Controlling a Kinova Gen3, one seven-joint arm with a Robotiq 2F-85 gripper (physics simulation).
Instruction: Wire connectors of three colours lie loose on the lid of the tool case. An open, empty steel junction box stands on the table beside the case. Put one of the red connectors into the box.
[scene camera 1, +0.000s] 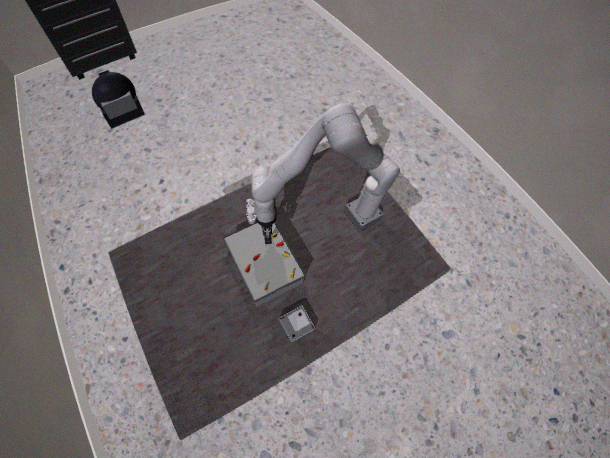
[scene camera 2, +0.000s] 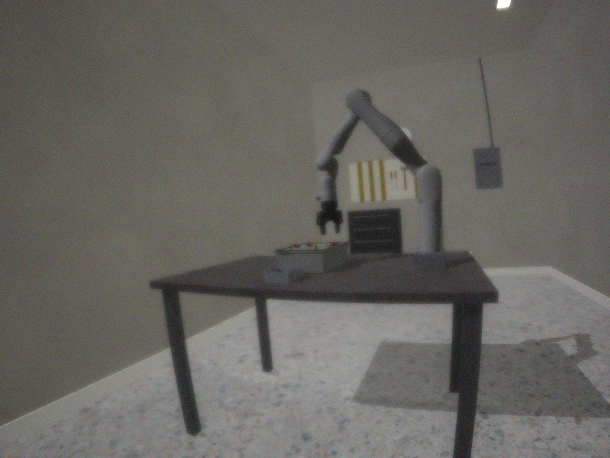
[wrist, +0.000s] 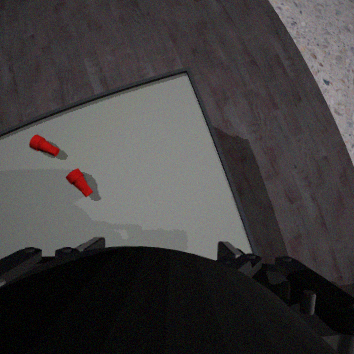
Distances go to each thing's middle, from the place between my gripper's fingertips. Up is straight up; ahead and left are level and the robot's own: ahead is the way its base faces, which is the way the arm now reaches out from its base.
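With the tool case (scene camera 1: 272, 270) as my reference, my hand is 7 cm short of it and 6 cm to the right of it, and 9 cm above it. Going by their middles, the tool case is the nearest to my hand of the things named here. Then there is the steel junction box (scene camera 1: 297, 324), which is 10 cm ahead of my hand, 34 cm to the left of it and 12 cm below it.
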